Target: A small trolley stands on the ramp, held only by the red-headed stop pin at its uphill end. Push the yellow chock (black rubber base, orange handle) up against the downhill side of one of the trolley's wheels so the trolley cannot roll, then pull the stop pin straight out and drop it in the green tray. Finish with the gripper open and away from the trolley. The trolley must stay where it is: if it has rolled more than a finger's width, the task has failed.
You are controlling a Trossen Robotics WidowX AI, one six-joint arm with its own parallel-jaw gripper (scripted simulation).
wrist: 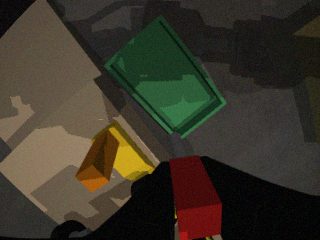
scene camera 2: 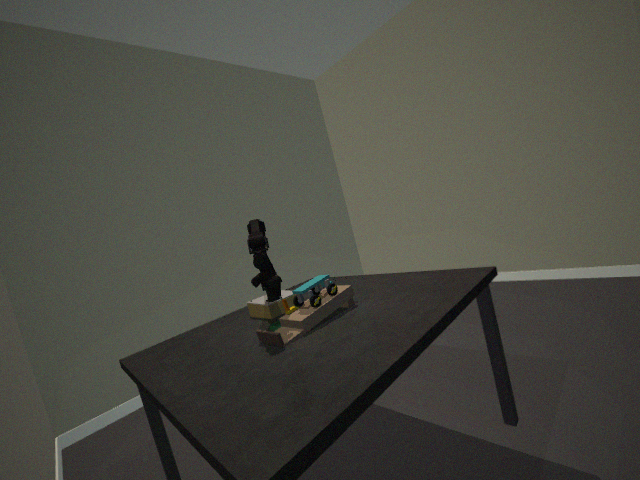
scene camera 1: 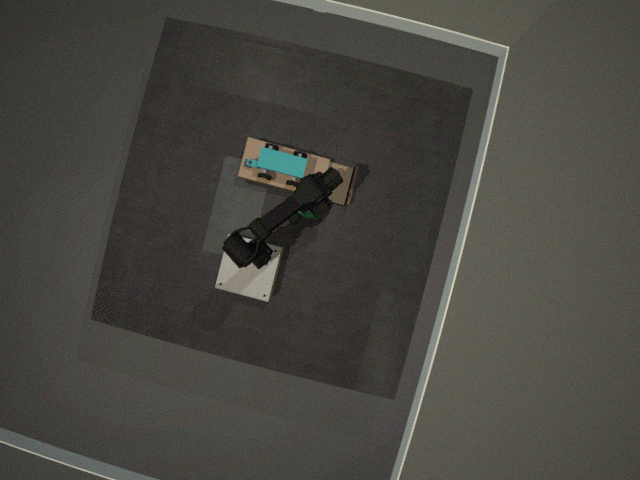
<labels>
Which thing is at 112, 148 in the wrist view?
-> A yellow chock.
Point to a teal trolley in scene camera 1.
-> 270, 159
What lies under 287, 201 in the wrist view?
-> My gripper.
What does my gripper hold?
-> A red-headed stop pin.
</labels>
